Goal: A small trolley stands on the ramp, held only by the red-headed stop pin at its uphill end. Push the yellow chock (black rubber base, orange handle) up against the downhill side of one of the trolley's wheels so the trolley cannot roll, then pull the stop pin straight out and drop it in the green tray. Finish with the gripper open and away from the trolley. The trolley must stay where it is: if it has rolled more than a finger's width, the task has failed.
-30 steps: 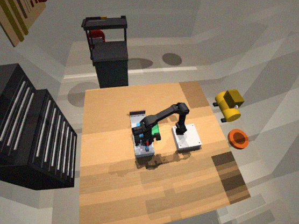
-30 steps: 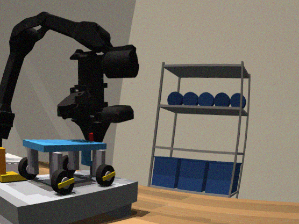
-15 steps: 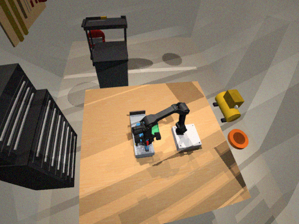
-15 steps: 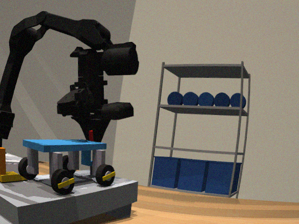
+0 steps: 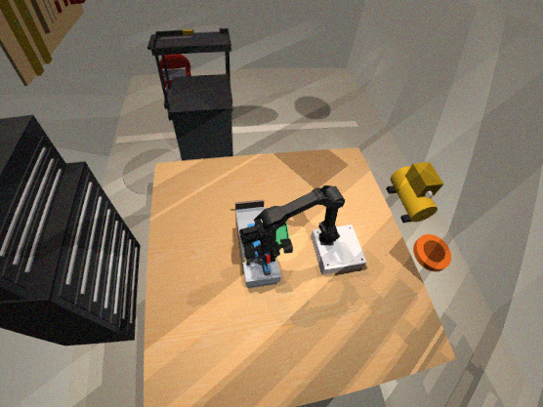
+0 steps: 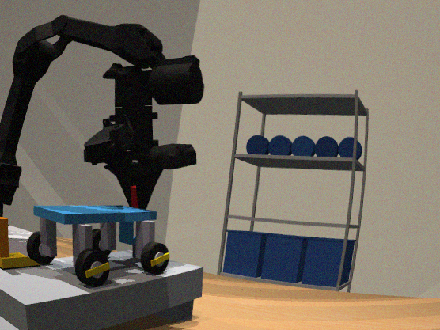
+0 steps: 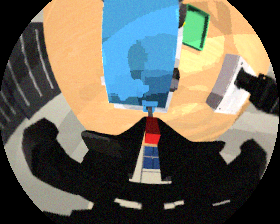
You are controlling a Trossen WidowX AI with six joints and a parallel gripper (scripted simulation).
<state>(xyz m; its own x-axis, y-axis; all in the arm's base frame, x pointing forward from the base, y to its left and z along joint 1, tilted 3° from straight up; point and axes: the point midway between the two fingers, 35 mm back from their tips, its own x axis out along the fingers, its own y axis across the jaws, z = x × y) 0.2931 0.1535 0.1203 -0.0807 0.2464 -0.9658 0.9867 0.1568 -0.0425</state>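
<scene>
Right now the green tray is 80 mm behind my gripper tip, 210 mm to the right of it and 170 mm below it. Round my gripper tip: red-headed stop pin (right at my gripper tip); then grey ramp (40 mm ahead, 110 mm to the right, 120 mm below); then blue-topped trolley (40 mm ahead, 100 mm to the right, 50 mm below).
</scene>
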